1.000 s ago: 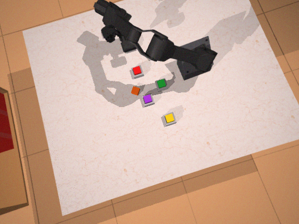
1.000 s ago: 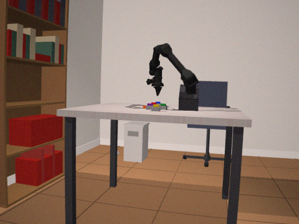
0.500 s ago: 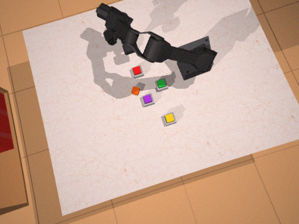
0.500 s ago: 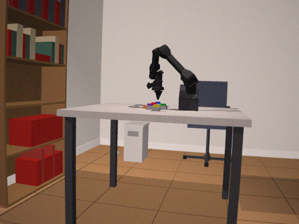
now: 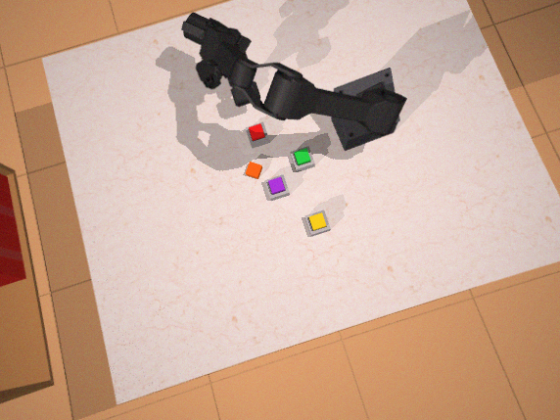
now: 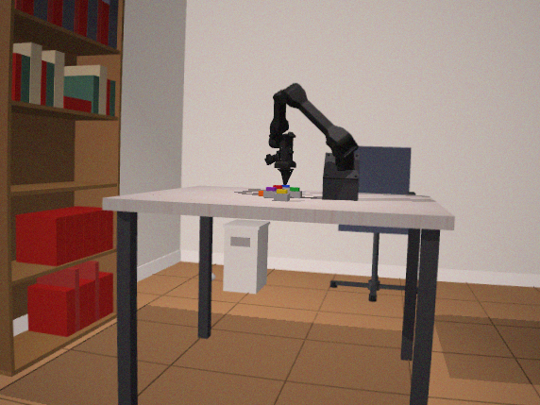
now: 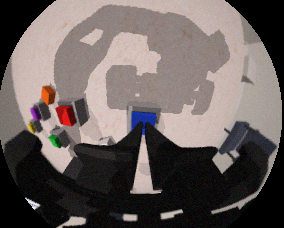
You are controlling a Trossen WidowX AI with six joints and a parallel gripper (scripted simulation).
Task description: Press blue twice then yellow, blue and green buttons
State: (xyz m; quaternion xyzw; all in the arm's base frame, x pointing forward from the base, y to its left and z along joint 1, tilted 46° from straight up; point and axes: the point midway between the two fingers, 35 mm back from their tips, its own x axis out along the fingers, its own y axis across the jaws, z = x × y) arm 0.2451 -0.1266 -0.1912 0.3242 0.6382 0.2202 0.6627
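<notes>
The blue button lies 1 cm below my gripper tip. From my gripper tip the other things lie so: orange block 21 cm to the left, 7 cm ahead, 2 cm below; then white block 9 cm to the left, 7 cm behind, 2 cm below; then red button 14 cm to the left, 2 cm ahead.
</notes>
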